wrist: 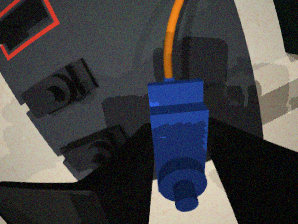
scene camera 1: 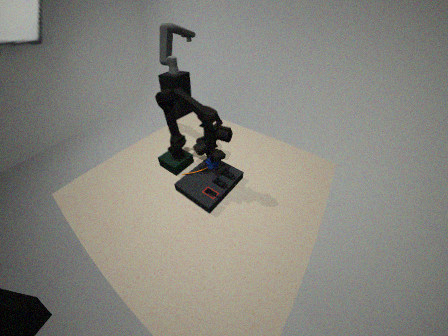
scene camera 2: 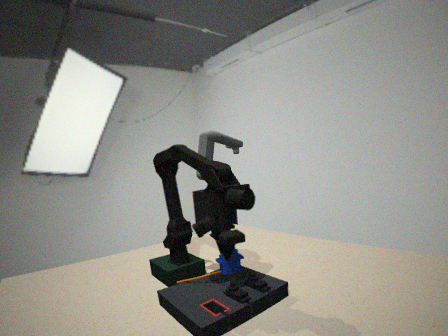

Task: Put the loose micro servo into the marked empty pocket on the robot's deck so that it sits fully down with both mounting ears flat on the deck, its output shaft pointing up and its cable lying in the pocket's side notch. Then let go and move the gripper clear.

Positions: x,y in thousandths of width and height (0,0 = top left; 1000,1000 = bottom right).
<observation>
In view: my gripper (scene camera 2: 503,769) and a dark deck (scene camera 2: 407,885).
My gripper also shows in the wrist view (wrist: 596,569). The dark deck is seen too in the wrist view (wrist: 418,239) and in scene camera 1 (scene camera 1: 427,555).
</observation>
